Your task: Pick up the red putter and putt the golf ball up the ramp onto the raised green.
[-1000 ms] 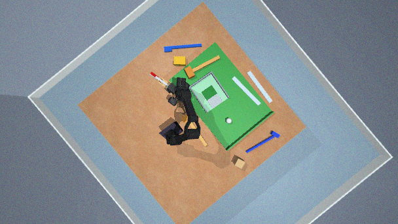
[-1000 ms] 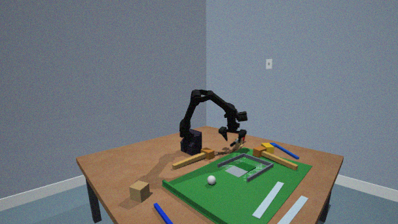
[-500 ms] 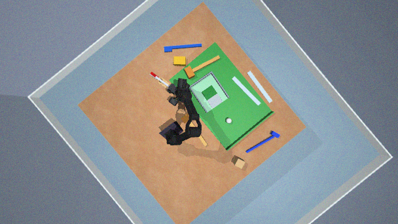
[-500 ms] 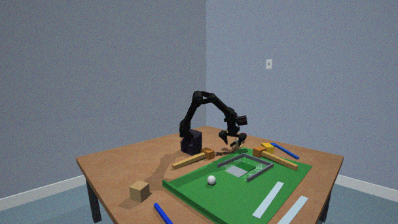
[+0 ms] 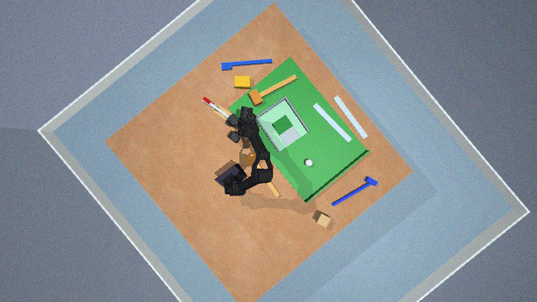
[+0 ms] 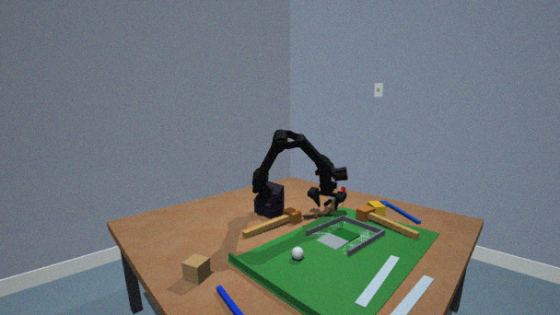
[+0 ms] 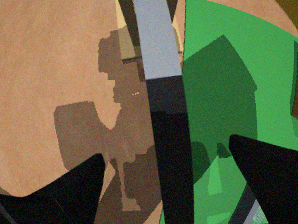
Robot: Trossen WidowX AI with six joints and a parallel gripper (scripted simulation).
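The red putter lies 30 mm behind my gripper tip, 110 mm to the left of it and 30 mm above it. Round my gripper tip: wooden stand: 30 mm behind, 130 mm to the left; yellow block: 170 mm ahead, 190 mm to the left, 10 mm below; green mat: 250 mm ahead, 230 mm to the right, 30 mm below.
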